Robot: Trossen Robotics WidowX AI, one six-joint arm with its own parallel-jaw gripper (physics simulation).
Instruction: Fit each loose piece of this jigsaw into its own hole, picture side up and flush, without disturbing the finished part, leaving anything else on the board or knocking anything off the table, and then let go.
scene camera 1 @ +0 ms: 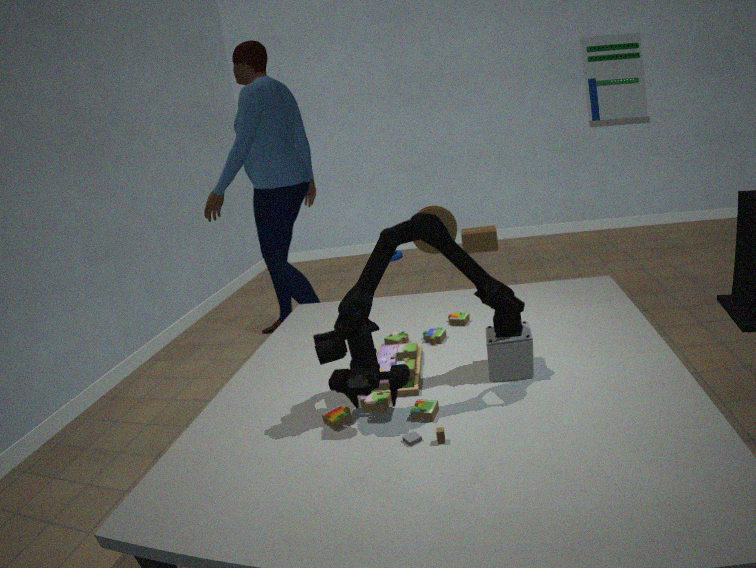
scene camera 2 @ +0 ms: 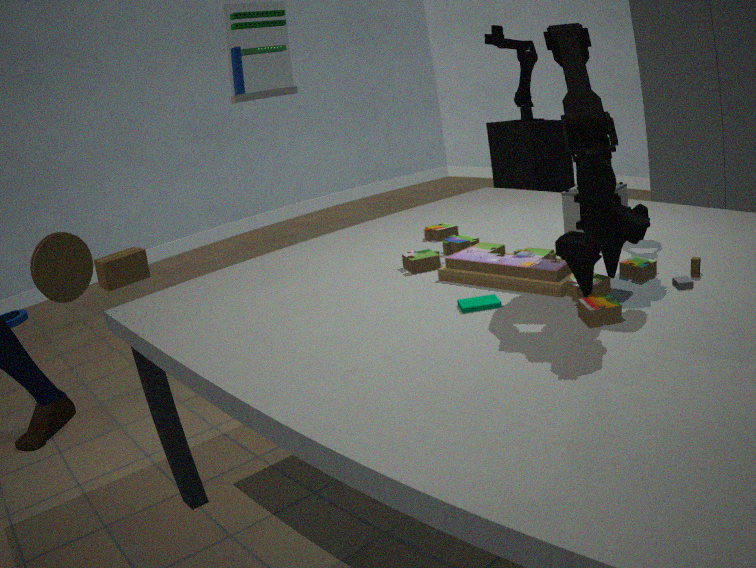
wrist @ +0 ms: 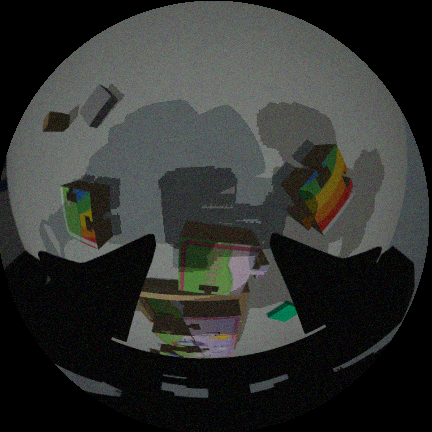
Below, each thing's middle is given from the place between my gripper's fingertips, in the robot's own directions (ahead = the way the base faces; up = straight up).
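Scene:
Jigsaw board [scene camera 2: 533,286]: 10 mm ahead of my hand, 180 mm to the right of it.

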